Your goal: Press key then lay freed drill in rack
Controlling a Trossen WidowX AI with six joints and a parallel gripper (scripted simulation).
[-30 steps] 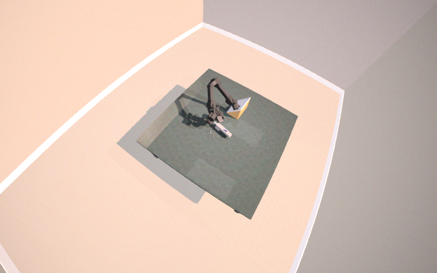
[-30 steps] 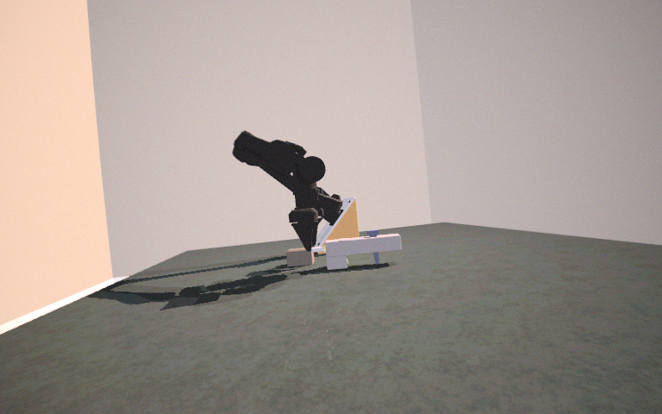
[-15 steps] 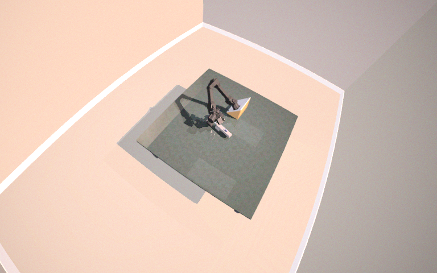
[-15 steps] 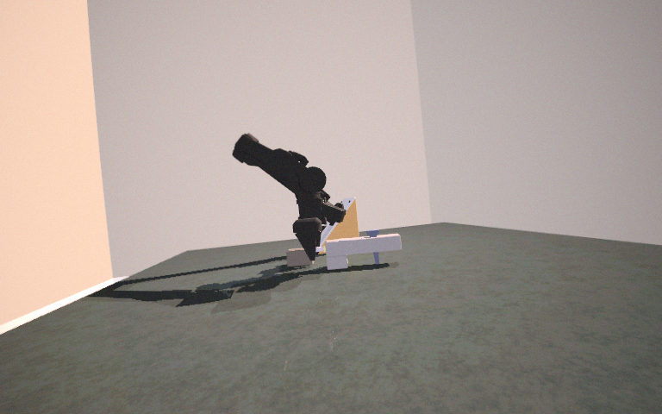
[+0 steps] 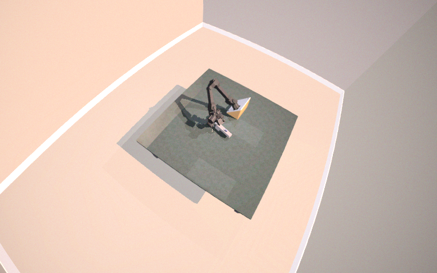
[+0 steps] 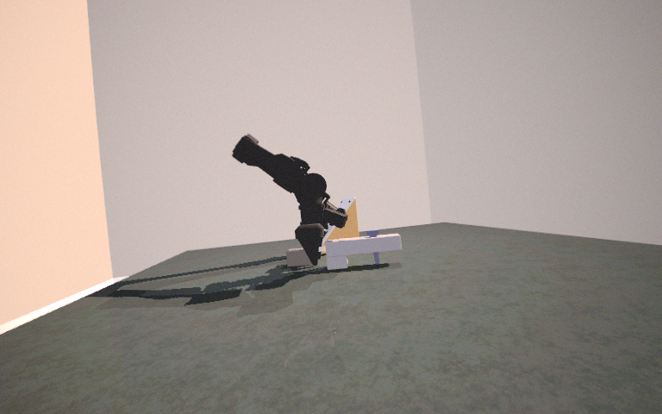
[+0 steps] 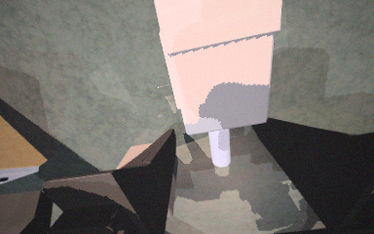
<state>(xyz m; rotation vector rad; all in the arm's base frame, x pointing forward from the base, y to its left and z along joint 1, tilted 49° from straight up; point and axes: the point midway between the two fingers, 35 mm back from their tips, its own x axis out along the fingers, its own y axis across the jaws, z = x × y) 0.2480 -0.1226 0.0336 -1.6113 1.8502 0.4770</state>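
My gripper tip is 10 mm short of the drill, 50 mm to the right of it and 30 mm below it. The rest, counted from my gripper tip: key (30 mm ahead, 140 mm to the left, 30 mm above); rack (90 mm behind, 40 mm to the right); housing block (20 mm ahead, 110 mm to the left, 20 mm above).
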